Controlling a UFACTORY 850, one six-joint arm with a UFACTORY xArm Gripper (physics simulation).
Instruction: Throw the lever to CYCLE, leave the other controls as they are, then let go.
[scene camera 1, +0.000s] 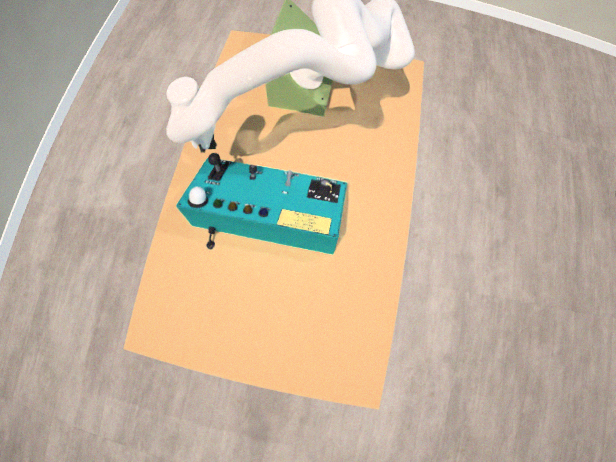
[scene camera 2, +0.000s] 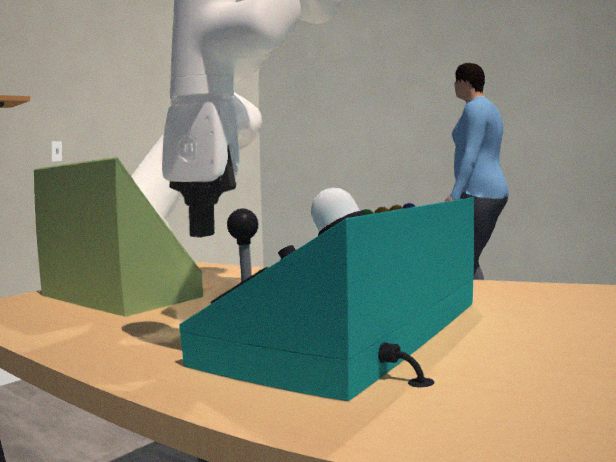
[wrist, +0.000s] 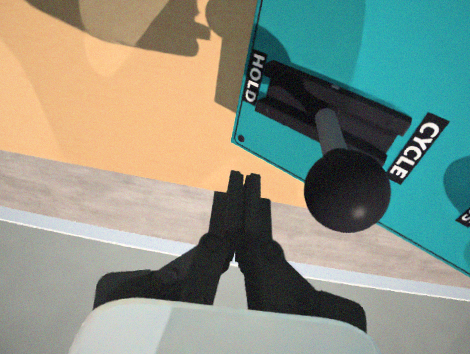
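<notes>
The lever, a black ball (scene camera 1: 214, 159) (scene camera 2: 242, 224) (wrist: 347, 190) on a grey rod, rises from a black slot in the teal control box (scene camera 1: 265, 235) (scene camera 2: 410, 270) (wrist: 400, 45). The slot runs between the HOLD label (wrist: 254, 77) and the CYCLE label (wrist: 419, 148). In scene camera 2 the rod stands nearly upright; in the wrist view the ball lies nearer the CYCLE label. My gripper (scene camera 2: 202, 235) (wrist: 240, 189) is shut and empty, its fingertips beside the ball on the HOLD side, with a gap between them. In scene camera 1 the arm hides most of the gripper.
The box carries a white dome (scene camera 1: 197, 195) (scene camera 2: 334, 207), a small black control (scene camera 1: 253, 172), a grey toggle (scene camera 1: 289, 178), a dial (scene camera 1: 326, 185) and several small round buttons. A black cable (scene camera 1: 211, 239) (scene camera 2: 412, 363) leaves its rear. A green wedge (scene camera 1: 295, 95) (scene camera 2: 85, 240) stands by the arm's base.
</notes>
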